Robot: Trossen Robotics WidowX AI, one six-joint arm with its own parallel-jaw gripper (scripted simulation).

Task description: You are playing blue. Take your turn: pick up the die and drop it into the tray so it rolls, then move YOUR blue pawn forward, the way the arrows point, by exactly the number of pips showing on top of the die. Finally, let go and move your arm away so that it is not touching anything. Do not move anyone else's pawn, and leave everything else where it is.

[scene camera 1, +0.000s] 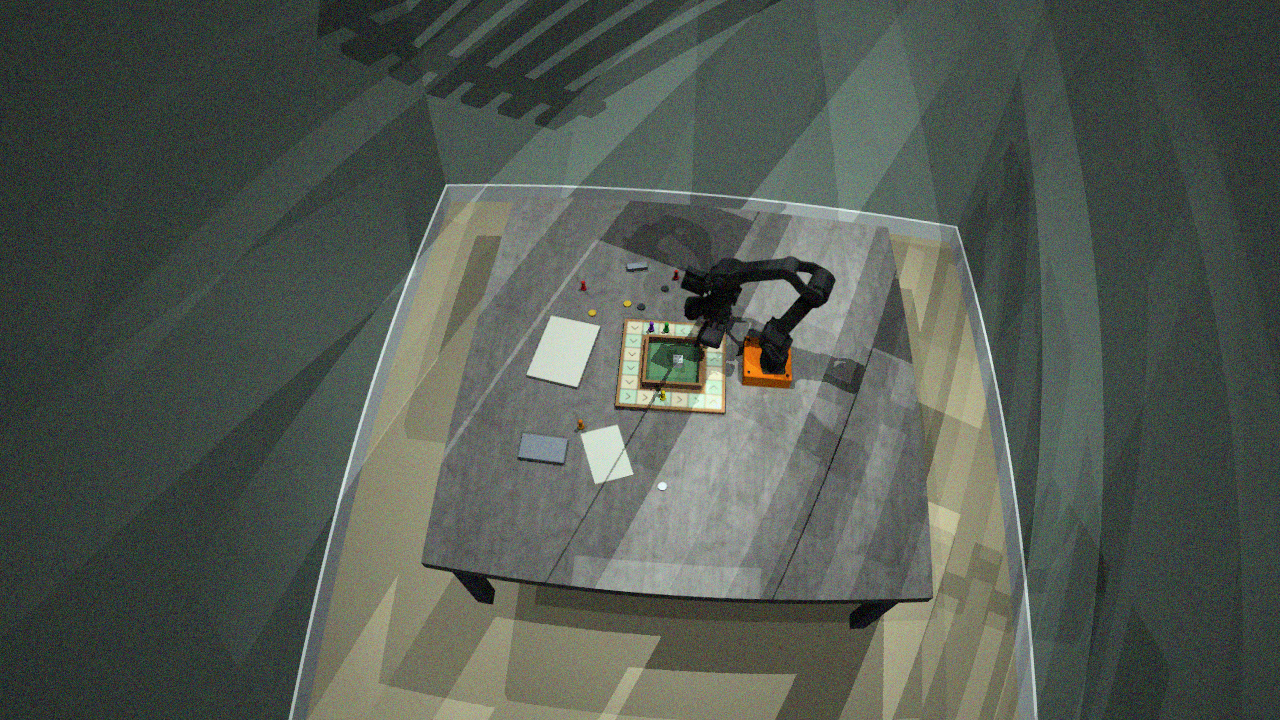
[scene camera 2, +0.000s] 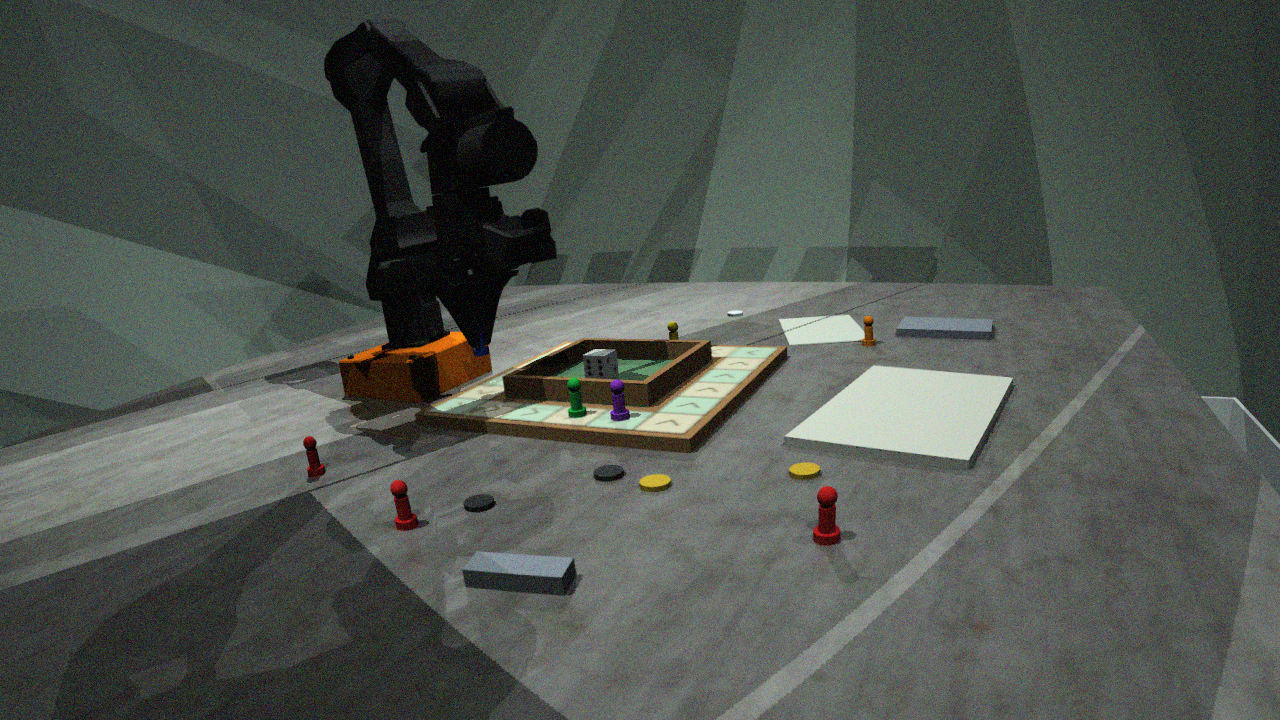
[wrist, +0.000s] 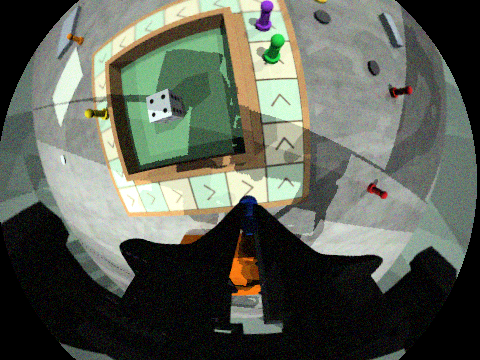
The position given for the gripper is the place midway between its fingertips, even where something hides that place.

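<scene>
The gripper (scene camera 2: 480,345) is holding a blue pawn; you'd see the gripper (scene camera 1: 715,335) in scene camera 1 too, and the wrist view shows the gripper (wrist: 248,208) as well. There's a white die (wrist: 165,106), and there's a green tray (scene camera 1: 660,354). Scene camera 2 also shows the tray (scene camera 2: 629,369), and so does the wrist view, with the tray (wrist: 198,68). Then there's a flat white slab (scene camera 2: 926,417), and scene camera 1 shows the slab (scene camera 1: 562,354) too, but in the wrist view the slab is out of frame.
</scene>
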